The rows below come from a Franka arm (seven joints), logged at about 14 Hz.
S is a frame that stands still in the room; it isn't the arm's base.
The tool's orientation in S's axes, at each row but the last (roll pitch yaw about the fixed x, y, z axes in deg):
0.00 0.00 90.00
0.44 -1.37 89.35
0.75 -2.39 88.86
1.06 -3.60 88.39
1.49 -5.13 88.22
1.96 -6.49 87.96
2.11 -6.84 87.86
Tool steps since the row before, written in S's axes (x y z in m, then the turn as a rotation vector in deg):
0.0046 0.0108 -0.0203 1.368 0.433 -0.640
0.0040 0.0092 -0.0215 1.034 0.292 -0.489
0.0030 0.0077 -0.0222 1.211 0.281 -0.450
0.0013 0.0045 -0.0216 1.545 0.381 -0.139
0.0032 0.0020 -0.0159 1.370 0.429 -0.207
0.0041 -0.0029 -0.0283 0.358 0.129 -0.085
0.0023 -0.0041 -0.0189 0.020 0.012 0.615
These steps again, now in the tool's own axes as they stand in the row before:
0.0108 -0.0046 -0.0203 0.433 -1.368 -0.640
0.0087 -0.0041 -0.0217 0.292 -1.034 -0.488
0.0068 -0.0031 -0.0225 0.286 -1.211 -0.447
0.0032 -0.0016 -0.0218 0.415 -1.536 -0.137
0.0007 -0.0036 -0.0159 0.451 -1.362 -0.213
-0.0059 -0.0051 -0.0276 0.131 -0.356 -0.088
-0.0062 -0.0031 -0.0182 0.086 0.003 0.609

